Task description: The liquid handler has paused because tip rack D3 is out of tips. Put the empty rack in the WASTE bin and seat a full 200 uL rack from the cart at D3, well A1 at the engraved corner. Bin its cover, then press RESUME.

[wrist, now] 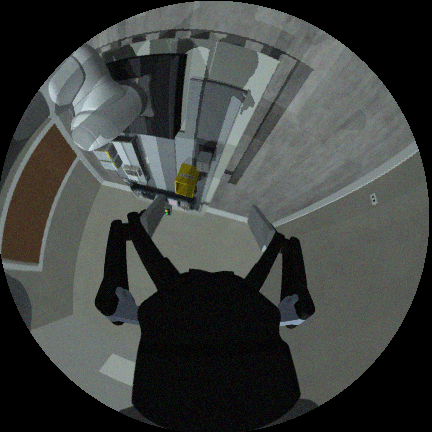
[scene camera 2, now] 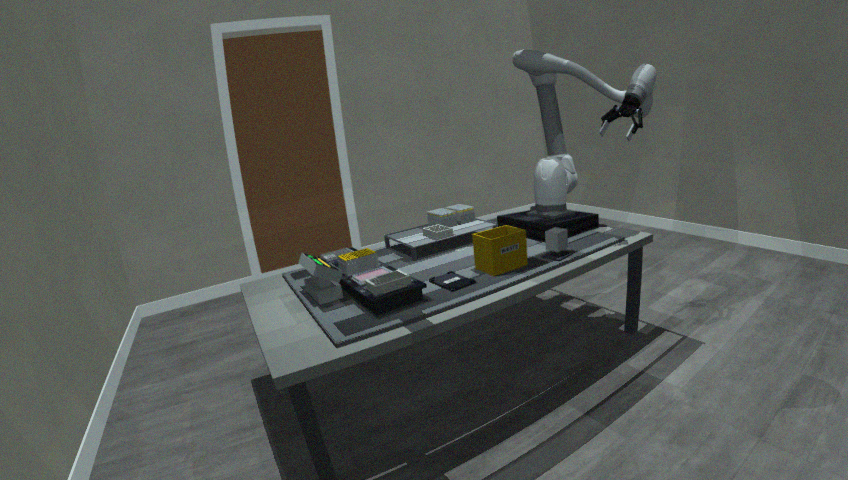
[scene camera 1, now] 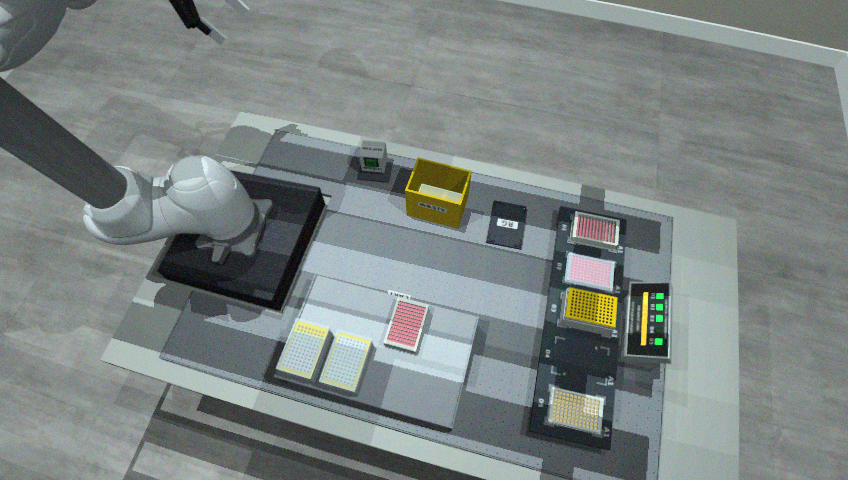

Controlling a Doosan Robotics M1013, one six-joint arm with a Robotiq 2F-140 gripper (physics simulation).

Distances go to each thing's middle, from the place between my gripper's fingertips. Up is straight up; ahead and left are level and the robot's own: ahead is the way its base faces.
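Scene:
Grey box with green face (scene camera 1: 375, 166): my hand far short of it, far above it, a little to the left of it. Tan rack (scene camera 1: 569, 409): from my hand, 70 cm to the right, 99 cm ahead, 38 cm below. Yellow WASTE bin (scene camera 1: 419, 205): from my hand, far ahead, a fair way to the right, far below.

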